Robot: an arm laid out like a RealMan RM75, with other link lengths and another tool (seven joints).
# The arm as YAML. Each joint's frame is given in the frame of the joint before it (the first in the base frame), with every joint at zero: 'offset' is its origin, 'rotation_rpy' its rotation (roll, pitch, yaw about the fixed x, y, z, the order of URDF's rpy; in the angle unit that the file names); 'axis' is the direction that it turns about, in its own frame. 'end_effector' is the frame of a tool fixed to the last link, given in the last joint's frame.
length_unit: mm
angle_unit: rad
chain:
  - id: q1
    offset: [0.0, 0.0, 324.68]
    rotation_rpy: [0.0, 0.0, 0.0]
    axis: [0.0, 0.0, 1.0]
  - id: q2
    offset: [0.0, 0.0, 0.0]
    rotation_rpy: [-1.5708, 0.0, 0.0]
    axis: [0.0, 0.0, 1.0]
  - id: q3
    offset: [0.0, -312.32, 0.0]
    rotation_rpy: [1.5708, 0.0, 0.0]
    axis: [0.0, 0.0, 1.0]
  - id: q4
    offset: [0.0, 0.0, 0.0]
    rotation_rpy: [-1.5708, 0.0, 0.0]
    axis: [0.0, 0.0, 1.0]
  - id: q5
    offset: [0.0, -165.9, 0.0]
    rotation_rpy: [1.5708, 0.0, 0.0]
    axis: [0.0, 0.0, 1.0]
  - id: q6
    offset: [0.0, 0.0, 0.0]
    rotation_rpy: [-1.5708, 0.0, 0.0]
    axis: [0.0, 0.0, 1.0]
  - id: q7
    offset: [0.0, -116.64, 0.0]
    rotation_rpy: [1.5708, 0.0, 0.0]
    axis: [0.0, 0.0, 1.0]
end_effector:
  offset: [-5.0, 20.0, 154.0]
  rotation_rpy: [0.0, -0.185, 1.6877]
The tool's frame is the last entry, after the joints.
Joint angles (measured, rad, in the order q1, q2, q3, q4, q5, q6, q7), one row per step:
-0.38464, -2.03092, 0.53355, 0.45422, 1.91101, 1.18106, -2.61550
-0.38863, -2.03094, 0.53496, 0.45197, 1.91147, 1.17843, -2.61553
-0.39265, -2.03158, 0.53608, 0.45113, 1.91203, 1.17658, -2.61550
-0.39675, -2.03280, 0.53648, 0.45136, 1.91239, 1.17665, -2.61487
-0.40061, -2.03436, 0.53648, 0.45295, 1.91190, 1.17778, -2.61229
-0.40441, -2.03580, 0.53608, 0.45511, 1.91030, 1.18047, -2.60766
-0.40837, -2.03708, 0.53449, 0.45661, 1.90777, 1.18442, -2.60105
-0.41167, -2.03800, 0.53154, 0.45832, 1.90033, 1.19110, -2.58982
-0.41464, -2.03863, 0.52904, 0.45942, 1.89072, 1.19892, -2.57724
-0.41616, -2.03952, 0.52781, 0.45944, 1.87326, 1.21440, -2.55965
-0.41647, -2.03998, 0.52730, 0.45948, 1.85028, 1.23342, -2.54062
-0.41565, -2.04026, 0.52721, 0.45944, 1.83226, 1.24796, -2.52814
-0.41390, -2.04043, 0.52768, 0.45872, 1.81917, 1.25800, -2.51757
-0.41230, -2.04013, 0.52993, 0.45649, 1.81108, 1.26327, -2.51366
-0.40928, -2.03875, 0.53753, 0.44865, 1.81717, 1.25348, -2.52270
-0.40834, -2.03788, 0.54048, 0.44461, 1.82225, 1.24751, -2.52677
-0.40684, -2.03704, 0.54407, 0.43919, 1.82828, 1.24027, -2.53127
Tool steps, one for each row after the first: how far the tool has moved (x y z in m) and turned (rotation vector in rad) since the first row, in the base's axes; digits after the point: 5 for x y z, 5 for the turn. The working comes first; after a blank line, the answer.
Tool pose at each row, in the base's axes (x y z in m, rotation vector in rad; the steps are taken from these numbers as rounded here):
-0.35288, 0.39770, -0.00504, -2.34375, -0.67379, -0.15052
-0.35188, 0.39880, -0.00580, -2.34603, -0.67173, -0.14993
-0.35051, 0.39998, -0.00654, -2.34836, -0.66830, -0.15001
-0.34848, 0.40117, -0.00724, -2.35106, -0.66290, -0.15216
-0.34611, 0.40246, -0.00762, -2.35317, -0.65423, -0.15484
-0.34332, 0.40385, -0.00764, -2.35498, -0.64234, -0.15869
-0.34017, 0.40531, -0.00738, -2.35618, -0.62874, -0.16430
-0.33632, 0.40714, -0.00587, -2.35397, -0.61049, -0.17434
-0.33217, 0.40889, -0.00408, -2.35109, -0.59113, -0.18624
-0.32583, 0.41000, -0.00173, -2.34804, -0.56599, -0.20902
-0.31874, 0.41098, 0.00177, -2.34205, -0.53899, -0.23756
-0.31378, 0.41138, 0.00465, -2.33626, -0.52166, -0.25991
-0.31078, 0.41117, 0.00657, -2.33181, -0.50918, -0.27429
-0.30939, 0.41062, 0.00722, -2.33056, -0.50613, -0.28313
-0.31353, 0.40838, 0.00366, -2.33854, -0.52739, -0.27185
-0.31593, 0.40734, 0.00174, -2.34285, -0.53745, -0.26365
-0.31890, 0.40584, -0.00075, -2.34805, -0.55017, -0.25379

0.00100, 0.00110, -0.00076, -0.00175, 0.00073, -0.00180
0.00237, 0.00228, -0.00150, -0.00311, 0.00142, -0.00472
0.00440, 0.00347, -0.00220, -0.00404, 0.00121, -0.00962
0.00677, 0.00476, -0.00258, -0.00358, 0.00175, -0.01674
0.00956, 0.00615, -0.00260, -0.00194, 0.00253, -0.02631
0.01271, 0.00761, -0.00234, 0.00089, 0.00268, -0.03737
0.01656, 0.00944, -0.00083, 0.00858, 0.00166, -0.05202
0.02071, 0.01119, 0.00096, 0.01731, -0.00028, -0.06783
0.02705, 0.01230, 0.00331, 0.02882, -0.00820, -0.09055
0.03414, 0.01328, 0.00681, 0.04396, -0.01938, -0.11556
0.03910, 0.01368, 0.00969, 0.05583, -0.02928, -0.13234
0.04210, 0.01347, 0.01161, 0.06432, -0.03519, -0.14395
0.04349, 0.01292, 0.01226, 0.06716, -0.04047, -0.14819
0.03935, 0.01068, 0.00870, 0.05398, -0.03997, -0.13204
0.03695, 0.00964, 0.00678, 0.04683, -0.03776, -0.12378
0.03398, 0.00814, 0.00429, 0.03804, -0.03534, -0.11345

